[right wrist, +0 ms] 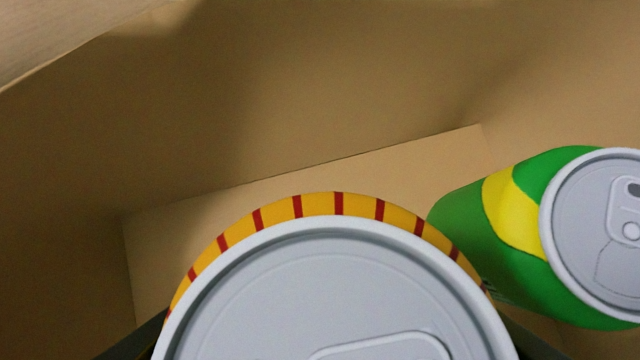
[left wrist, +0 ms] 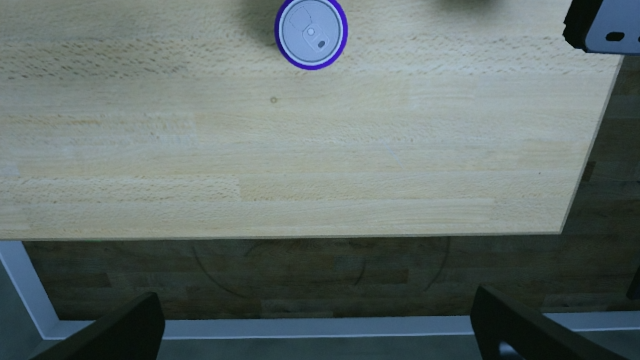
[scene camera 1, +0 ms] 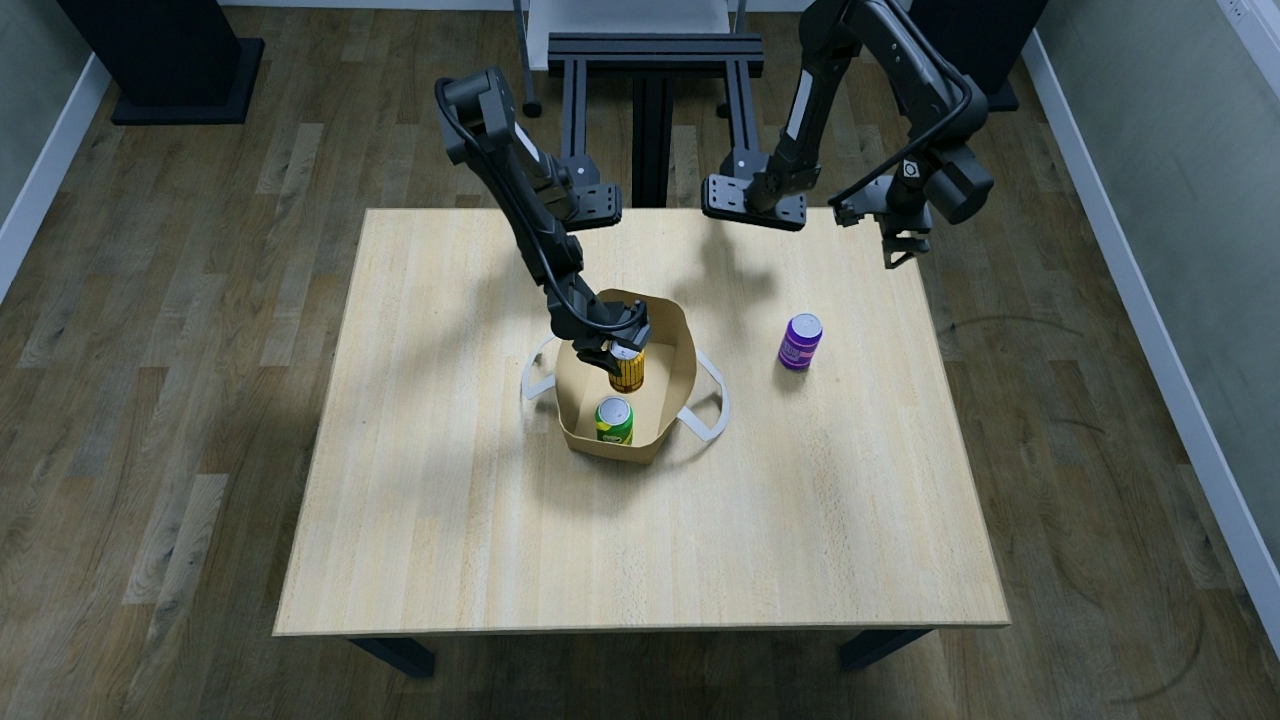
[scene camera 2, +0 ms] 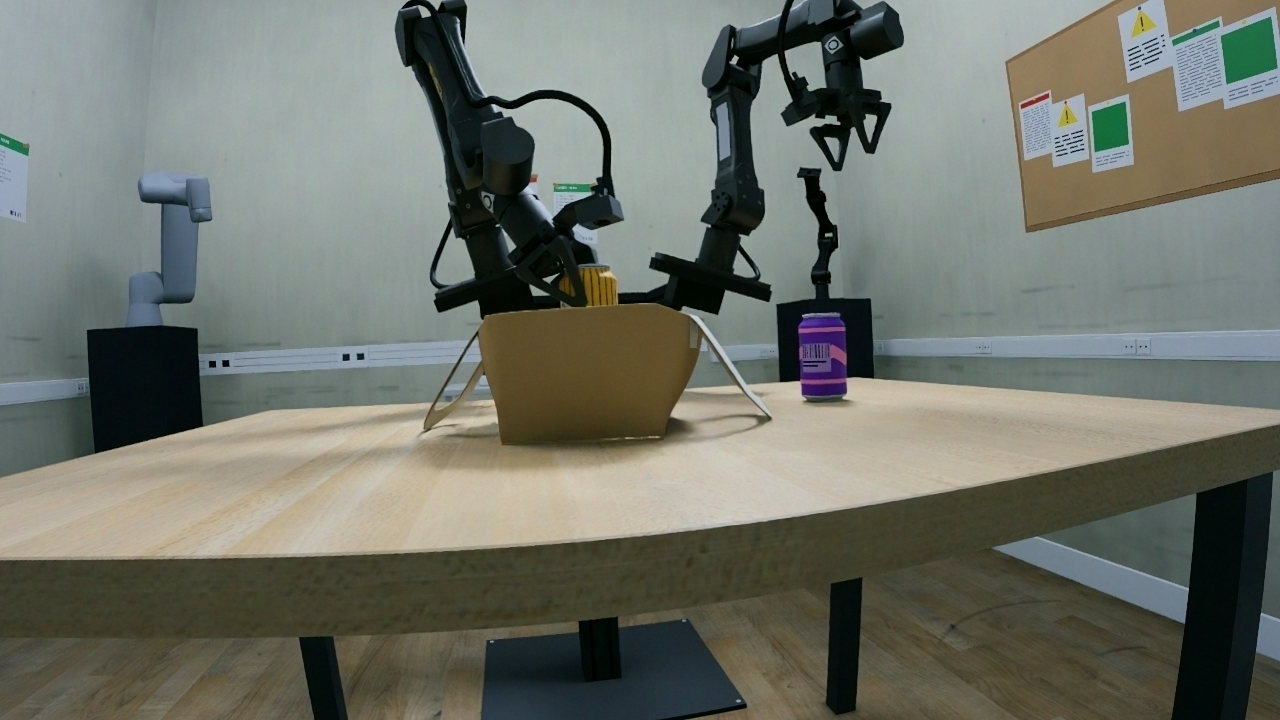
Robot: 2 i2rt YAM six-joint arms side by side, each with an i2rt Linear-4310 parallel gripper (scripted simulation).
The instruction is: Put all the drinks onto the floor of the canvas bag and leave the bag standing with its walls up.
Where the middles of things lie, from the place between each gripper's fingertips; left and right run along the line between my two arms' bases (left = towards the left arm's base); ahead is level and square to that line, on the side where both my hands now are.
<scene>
My right hand is 7 cm past the purple can [scene camera 2: 822, 342], 34 cm to the right of it and 8 cm above it. From my right hand the other things lie so: striped can [scene camera 2: 600, 285] 2 cm below.
Right now my left hand [scene camera 2: 853, 162] is 70 mm to the left of the purple can and 290 mm above it. From my left hand the other things lie so: striped can (70 mm ahead, 410 mm to the right, 240 mm below).
</scene>
